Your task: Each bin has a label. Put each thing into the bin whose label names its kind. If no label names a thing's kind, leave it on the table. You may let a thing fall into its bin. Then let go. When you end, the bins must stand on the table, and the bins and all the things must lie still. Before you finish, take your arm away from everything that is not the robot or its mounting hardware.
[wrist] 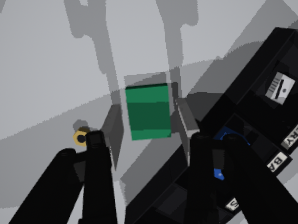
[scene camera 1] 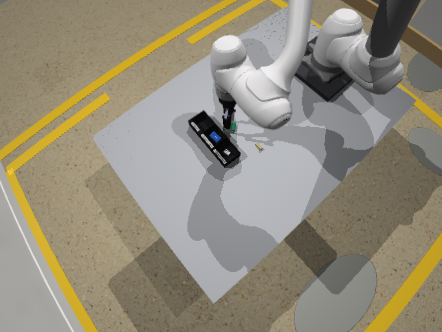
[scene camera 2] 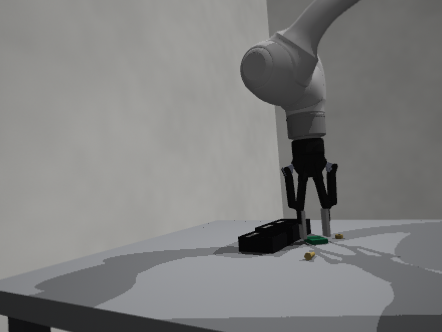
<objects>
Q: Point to a green flat block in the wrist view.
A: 148, 105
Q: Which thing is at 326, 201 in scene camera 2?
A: My gripper.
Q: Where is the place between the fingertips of my gripper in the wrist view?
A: At 149, 115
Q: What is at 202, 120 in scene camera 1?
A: A black bin tray.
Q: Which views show the black bin tray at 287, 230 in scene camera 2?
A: The wrist view, scene camera 1 and scene camera 2: all of them.
</objects>
